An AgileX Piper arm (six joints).
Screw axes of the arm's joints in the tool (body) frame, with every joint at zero. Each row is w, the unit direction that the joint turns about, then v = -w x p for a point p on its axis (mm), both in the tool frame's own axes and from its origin. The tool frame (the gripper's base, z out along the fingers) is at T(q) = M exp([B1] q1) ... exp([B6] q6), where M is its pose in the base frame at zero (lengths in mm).
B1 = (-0.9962, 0, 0.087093, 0, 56.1, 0)
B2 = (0, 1, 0, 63.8, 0, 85)
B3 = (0, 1, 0, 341.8, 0, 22)
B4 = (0, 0, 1, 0, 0, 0)
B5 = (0, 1, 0, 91, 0, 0)
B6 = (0, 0, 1, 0, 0, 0)
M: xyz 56.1 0 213.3 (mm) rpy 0 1.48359 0 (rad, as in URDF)
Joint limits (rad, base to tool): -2.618..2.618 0..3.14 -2.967..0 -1.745..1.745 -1.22..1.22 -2.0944..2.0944
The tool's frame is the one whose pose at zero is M.
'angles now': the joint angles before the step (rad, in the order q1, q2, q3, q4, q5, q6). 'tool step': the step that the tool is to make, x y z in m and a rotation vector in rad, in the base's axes. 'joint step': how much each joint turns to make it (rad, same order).
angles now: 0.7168, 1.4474, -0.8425, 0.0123, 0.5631, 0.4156
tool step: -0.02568, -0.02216, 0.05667, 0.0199, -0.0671, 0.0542
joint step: 0.0000, -0.2032, -0.0431, 0.0000, 0.1831, -0.0601
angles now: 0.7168, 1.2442, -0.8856, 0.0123, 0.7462, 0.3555
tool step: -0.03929, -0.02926, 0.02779, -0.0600, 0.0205, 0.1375
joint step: 0.0000, -0.1768, 0.0000, 0.0474, 0.2365, -0.1592
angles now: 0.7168, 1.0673, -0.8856, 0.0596, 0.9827, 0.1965
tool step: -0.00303, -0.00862, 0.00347, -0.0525, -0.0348, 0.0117
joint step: 0.0000, -0.0273, 0.0000, -0.0596, 0.0357, -0.0066
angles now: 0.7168, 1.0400, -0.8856, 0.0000, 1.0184, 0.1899
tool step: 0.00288, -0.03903, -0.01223, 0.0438, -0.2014, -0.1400
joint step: -0.1584, -0.1370, 0.1543, -0.0839, -0.2053, -0.0035
